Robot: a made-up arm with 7 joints.
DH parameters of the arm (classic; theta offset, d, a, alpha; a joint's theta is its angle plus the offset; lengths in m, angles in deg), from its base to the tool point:
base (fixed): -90 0.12 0.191 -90
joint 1: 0 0.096 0.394 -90
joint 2: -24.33 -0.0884 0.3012 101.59
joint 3: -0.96 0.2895 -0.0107 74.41
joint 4: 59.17 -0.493 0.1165 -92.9
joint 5: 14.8 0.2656 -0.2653 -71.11
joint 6: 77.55 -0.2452 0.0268 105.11
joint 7: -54.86 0 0.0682 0
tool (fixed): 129.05 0.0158 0 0
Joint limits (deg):
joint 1: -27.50..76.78
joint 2: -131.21..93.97
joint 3: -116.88..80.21
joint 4: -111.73..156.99
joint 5: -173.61..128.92
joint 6: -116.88..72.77
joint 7: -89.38..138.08
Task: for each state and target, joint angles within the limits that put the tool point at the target. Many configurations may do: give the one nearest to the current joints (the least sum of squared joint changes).
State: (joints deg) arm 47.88 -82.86 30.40 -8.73 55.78 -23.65 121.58
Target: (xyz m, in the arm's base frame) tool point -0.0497 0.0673 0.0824
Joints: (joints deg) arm 28.15 -96.20 28.34 -14.57 74.06 -25.94 118.40
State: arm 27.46 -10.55 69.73 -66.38 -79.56 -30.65 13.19
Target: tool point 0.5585 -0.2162 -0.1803
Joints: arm 45.83 22.31 42.98 -104.06 -70.34 -43.30 -7.62
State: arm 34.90 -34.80 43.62 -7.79 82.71 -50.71 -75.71
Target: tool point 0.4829 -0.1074 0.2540
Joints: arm 40.49 -34.74 52.67 4.41 70.18 -50.77 -78.13
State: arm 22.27 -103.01 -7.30 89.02 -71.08 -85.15 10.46
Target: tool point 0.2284 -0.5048 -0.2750
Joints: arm 7.43 -99.52 21.78 70.56 -79.53 -87.39 14.22
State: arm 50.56 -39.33 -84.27 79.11 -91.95 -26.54 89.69
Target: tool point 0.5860 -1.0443 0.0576
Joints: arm 25.11 -33.29 -116.88 91.83 -54.19 -31.28 81.17
